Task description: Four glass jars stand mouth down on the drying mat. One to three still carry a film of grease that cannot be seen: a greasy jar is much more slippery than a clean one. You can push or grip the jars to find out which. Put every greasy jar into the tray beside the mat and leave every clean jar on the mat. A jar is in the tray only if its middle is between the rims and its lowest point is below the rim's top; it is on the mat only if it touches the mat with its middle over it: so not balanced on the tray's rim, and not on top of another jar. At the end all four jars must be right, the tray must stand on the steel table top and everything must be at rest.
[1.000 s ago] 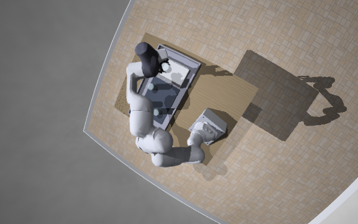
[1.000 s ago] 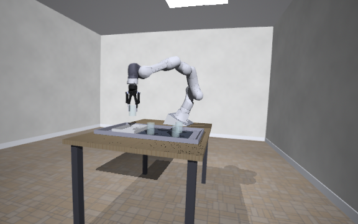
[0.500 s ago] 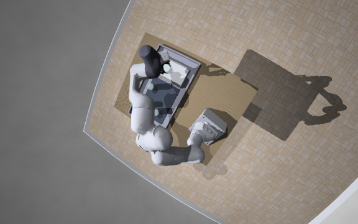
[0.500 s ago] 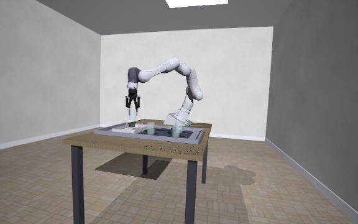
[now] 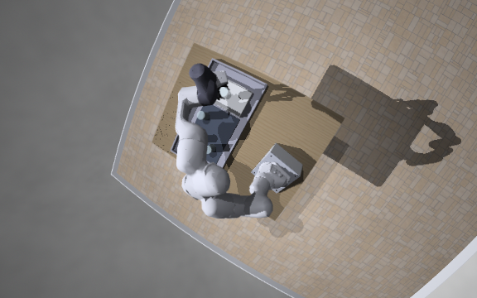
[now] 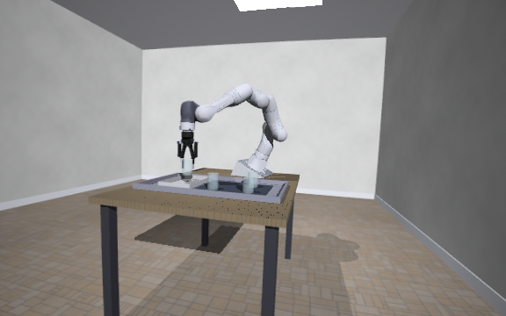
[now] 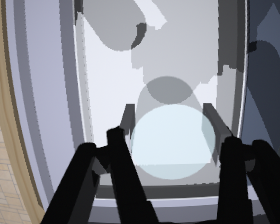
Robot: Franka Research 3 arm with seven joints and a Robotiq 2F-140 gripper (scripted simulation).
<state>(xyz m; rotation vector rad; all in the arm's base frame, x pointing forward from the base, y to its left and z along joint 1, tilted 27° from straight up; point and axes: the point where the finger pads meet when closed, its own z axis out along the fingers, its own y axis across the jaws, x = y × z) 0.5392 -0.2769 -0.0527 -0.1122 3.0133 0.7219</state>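
Now: the white tray 12 cm below my hand. From my hand the other things lie so: dark drying mat: 32 cm to the left, 12 cm below, 2 cm behind.
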